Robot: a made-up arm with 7 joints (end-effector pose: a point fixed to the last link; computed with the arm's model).
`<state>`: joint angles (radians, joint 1 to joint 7).
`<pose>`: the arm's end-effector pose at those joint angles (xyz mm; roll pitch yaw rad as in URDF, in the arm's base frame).
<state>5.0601 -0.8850 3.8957 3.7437 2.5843 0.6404 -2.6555</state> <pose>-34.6 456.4 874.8 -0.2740 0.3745 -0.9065</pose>
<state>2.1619 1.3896 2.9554 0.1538 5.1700 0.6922 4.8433</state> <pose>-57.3 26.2 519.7 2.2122 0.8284 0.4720</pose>
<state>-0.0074 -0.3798 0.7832 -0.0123 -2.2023 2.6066 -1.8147</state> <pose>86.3 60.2 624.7 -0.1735 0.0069 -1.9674</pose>
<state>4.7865 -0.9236 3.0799 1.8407 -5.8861 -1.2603 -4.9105</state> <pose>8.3 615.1 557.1 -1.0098 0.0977 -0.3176</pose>
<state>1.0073 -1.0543 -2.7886 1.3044 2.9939 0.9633 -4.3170</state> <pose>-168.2 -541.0 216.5 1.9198 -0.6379 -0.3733</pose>
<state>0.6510 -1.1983 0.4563 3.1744 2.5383 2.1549 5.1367</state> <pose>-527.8 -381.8 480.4 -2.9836 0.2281 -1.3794</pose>
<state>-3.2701 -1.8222 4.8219 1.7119 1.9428 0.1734 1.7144</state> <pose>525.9 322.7 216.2 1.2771 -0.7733 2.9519</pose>
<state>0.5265 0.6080 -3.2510 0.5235 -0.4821 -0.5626 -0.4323</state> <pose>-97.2 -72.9 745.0 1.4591 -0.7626 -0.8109</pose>
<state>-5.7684 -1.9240 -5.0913 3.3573 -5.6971 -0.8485 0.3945</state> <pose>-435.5 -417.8 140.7 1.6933 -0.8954 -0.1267</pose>
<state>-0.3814 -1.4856 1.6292 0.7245 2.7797 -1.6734 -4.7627</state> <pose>-210.3 240.1 392.5 -0.3154 1.1951 -1.6335</pose>
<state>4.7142 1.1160 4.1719 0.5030 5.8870 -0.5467 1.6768</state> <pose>-297.8 -169.5 575.9 -1.5640 -1.1429 0.9511</pose>
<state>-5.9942 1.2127 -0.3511 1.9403 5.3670 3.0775 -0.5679</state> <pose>518.3 25.3 363.0 0.6307 0.5622 -2.2875</pose>
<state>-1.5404 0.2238 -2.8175 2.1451 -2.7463 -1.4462 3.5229</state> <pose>-110.3 87.0 861.6 -2.4504 -0.7102 1.4489</pose>
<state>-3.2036 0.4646 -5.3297 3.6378 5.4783 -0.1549 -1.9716</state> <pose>-139.0 125.2 988.3 0.1514 -0.3794 -2.0405</pose>
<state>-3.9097 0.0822 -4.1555 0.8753 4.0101 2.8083 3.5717</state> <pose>-150.3 -219.8 749.1 -0.5988 0.5068 0.8585</pose>
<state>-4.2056 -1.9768 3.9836 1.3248 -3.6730 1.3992 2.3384</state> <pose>438.8 -129.3 -48.1 -2.2159 -1.2412 -1.3444</pose>
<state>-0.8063 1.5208 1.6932 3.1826 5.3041 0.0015 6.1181</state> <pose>469.6 -565.0 436.4 -1.4872 -1.0183 -2.4880</pose>
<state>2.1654 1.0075 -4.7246 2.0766 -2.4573 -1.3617 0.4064</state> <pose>-403.2 180.9 657.8 1.3484 -0.1858 0.0300</pose>
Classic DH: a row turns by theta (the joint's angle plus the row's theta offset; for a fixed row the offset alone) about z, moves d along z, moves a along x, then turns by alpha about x. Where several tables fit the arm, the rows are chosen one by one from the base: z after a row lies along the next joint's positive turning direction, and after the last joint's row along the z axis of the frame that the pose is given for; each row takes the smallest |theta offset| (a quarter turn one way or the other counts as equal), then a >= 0, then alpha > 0; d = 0 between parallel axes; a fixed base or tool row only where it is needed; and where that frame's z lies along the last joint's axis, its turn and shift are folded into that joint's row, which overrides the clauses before.
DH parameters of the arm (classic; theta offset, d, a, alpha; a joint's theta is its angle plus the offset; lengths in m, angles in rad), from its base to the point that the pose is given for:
joint 1: 0 0.3475 0 -1.5708
joint 2: 0 0 0 1.5708
joint 3: 0 0.4182 0.0594 1.5708
joint 4: 0 0 0.0526 1.5708
joint 5: 0 0.2325 0 1.5708
joint 6: 0 0 0.0702 -1.5708
joint 7: 0 0.0896 0 0

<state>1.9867 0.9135 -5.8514 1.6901 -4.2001 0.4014 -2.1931</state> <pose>-379.8 508.9 358.6 -2.2626 -0.9997 1.8382</pose>
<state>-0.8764 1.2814 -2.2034 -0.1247 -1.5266 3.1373 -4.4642</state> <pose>121.2 -194.7 530.4 -1.1784 -0.3679 -2.6997</pose>
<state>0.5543 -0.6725 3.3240 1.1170 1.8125 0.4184 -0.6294</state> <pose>-397.6 -297.7 348.8 -2.4155 0.2207 2.8048</pose>
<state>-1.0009 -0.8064 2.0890 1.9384 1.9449 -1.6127 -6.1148</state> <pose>-23.7 432.8 669.0 -1.2607 0.0881 -1.9400</pose>
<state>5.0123 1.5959 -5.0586 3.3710 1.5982 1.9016 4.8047</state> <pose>182.8 -645.9 450.8 0.3566 -0.3489 -2.9838</pose>
